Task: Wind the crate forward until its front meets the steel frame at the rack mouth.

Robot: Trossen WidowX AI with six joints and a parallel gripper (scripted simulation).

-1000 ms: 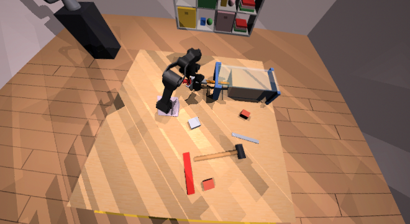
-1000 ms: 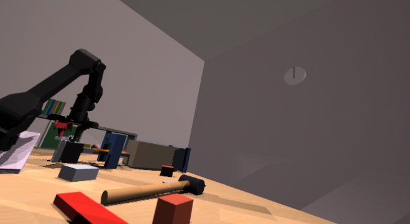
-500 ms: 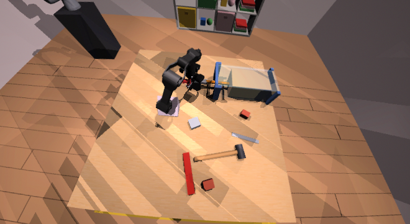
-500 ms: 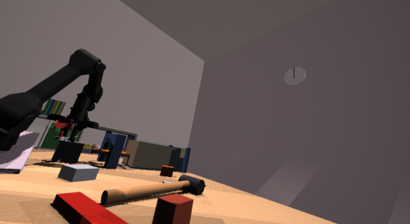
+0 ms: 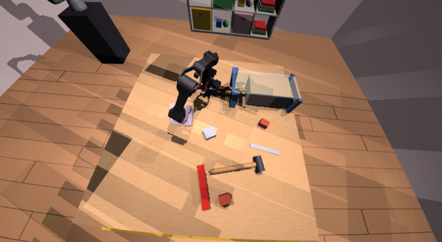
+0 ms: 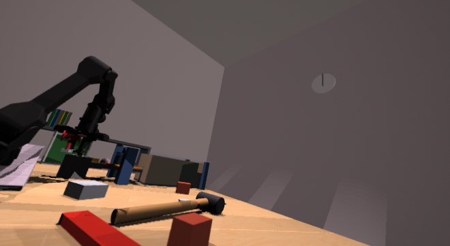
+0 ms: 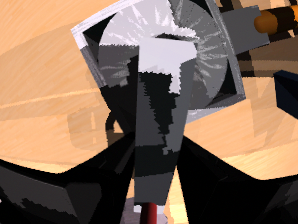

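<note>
My gripper tip is now 1 cm short of the winch, 3 cm to the right of it and 7 cm above it. The rest, counted from my gripper tip: red grip (3 cm behind, 5 cm to the right, 5 cm above); then blue steel frame (19 cm ahead, 3 cm to the left, 1 cm above); then winch handle (1 cm behind, 1 cm to the right, 2 cm above).
</note>
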